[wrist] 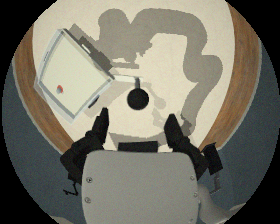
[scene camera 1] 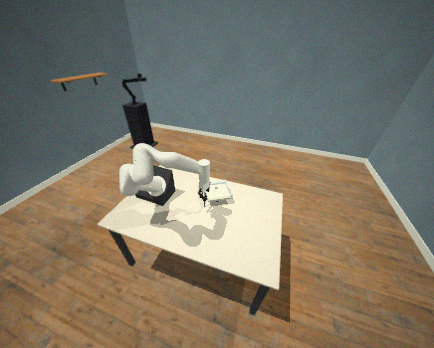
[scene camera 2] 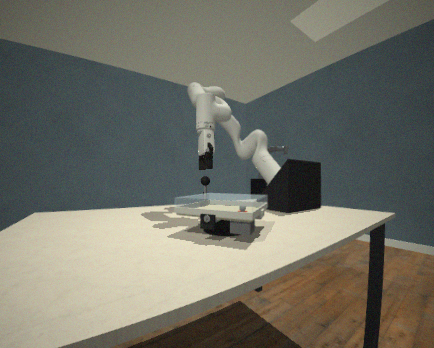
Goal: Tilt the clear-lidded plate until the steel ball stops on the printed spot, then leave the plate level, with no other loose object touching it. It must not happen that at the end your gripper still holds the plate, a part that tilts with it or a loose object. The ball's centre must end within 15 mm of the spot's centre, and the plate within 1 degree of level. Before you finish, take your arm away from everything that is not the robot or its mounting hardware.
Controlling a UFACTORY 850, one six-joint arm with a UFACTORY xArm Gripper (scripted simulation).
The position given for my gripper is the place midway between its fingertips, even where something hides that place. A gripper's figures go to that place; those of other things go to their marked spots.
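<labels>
My gripper [wrist: 138, 118] is 0.14 m from the lens. And there is a clear-lidded plate as well; that plate [wrist: 69, 78] I find 0.26 m from the lens.
</labels>
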